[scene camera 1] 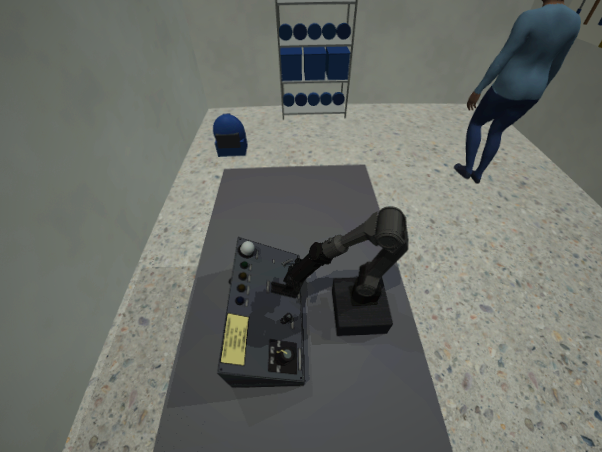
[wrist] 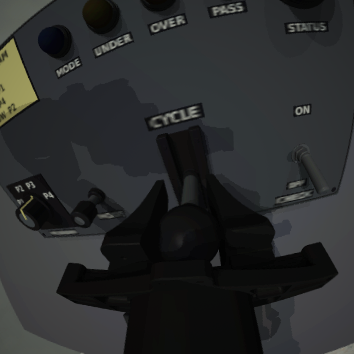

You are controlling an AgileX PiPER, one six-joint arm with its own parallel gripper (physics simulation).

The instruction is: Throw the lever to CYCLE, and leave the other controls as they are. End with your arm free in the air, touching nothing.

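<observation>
The lever [wrist: 191, 190] stands in a dark slotted guide [wrist: 201, 150] [scene camera 1: 276, 287] on the console [scene camera 1: 265, 320] [wrist: 260, 100]. The CYCLE label [wrist: 175, 117] is at the guide's upper end in the wrist view. The lever's shaft rises from farther down the guide and points towards the camera, foreshortened; its exact angle is hard to tell. My gripper [wrist: 185, 185] [scene camera 1: 291, 285] is shut on the round black lever knob [wrist: 189, 232], with a finger along each side and the knob close to the palm. The guide's lower end is hidden behind the gripper.
The CHECK toggle [wrist: 312, 170] points towards OFF. The MODE toggle [wrist: 89, 207] [scene camera 1: 286, 318] and program dial [wrist: 34, 215] [scene camera 1: 286, 354] are on the other side. Indicator lamps and a white dome [scene camera 1: 247, 248] line the far edge. A person [scene camera 1: 535, 65] stands beyond the table.
</observation>
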